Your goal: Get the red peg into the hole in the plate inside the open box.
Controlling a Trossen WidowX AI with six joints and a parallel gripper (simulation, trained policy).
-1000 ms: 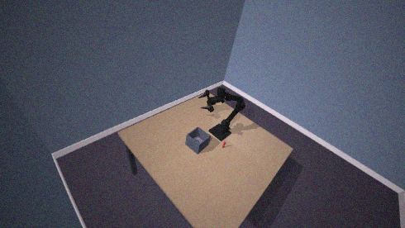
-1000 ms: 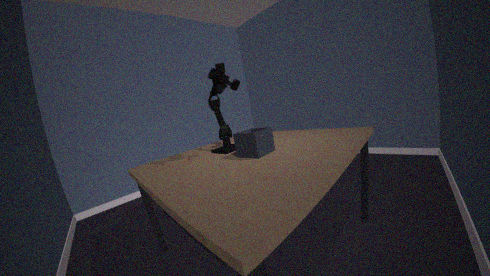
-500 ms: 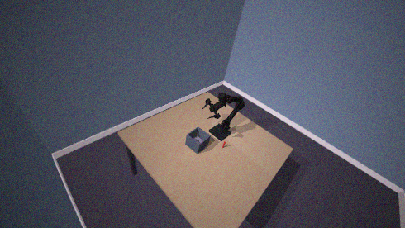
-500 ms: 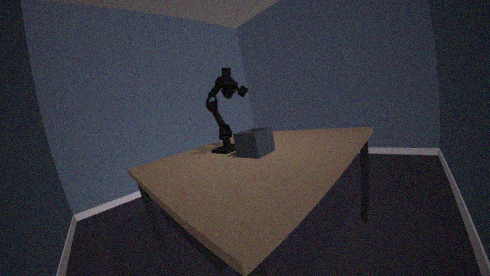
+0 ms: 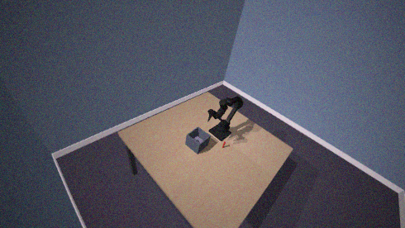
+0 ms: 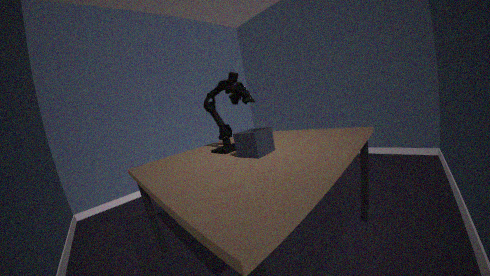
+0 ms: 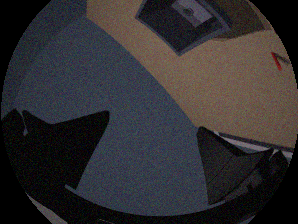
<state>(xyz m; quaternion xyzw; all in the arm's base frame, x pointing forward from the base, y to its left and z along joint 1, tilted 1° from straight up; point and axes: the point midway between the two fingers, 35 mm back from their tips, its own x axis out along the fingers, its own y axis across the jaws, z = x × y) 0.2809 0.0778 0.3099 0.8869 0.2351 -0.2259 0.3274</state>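
The red peg lies 170 mm behind my gripper tip, 70 mm to the left of it and 280 mm below it.
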